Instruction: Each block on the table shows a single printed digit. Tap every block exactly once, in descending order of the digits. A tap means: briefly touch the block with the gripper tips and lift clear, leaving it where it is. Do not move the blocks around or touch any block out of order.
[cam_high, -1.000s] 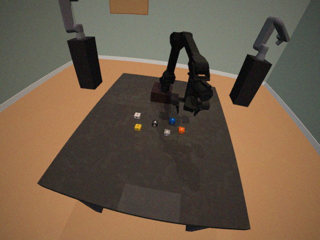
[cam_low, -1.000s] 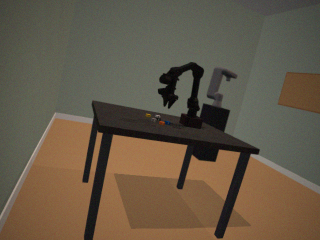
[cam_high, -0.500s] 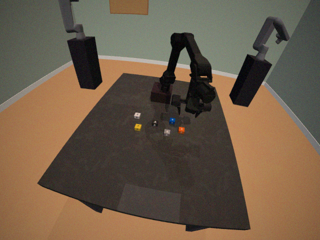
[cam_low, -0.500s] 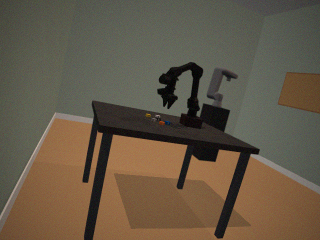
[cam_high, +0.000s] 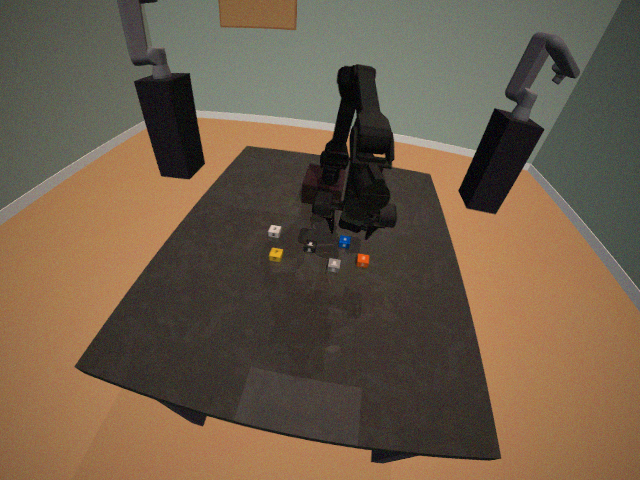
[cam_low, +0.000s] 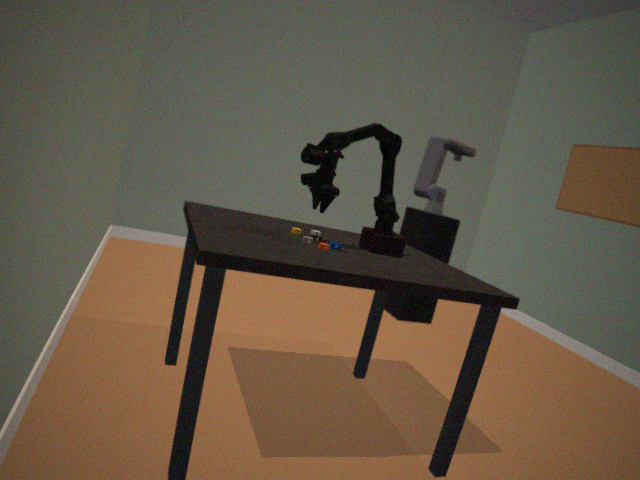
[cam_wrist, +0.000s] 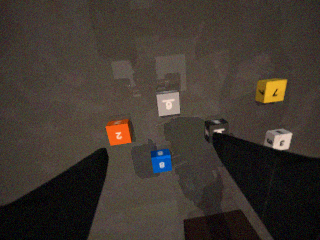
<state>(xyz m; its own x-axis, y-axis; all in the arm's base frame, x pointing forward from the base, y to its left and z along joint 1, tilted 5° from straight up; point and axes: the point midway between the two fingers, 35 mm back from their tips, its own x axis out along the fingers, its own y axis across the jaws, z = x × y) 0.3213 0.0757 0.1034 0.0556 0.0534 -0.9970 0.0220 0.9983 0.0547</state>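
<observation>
My gripper tip is 11 cm above the black block, 10 cm to the left of it and 6 cm past it. Round my gripper tip: blue block: 11 cm below, 10 cm behind; orange block: 11 cm below, 6 cm to the left, 3 cm behind; grey block: 11 cm below, 2 cm to the right.
</observation>
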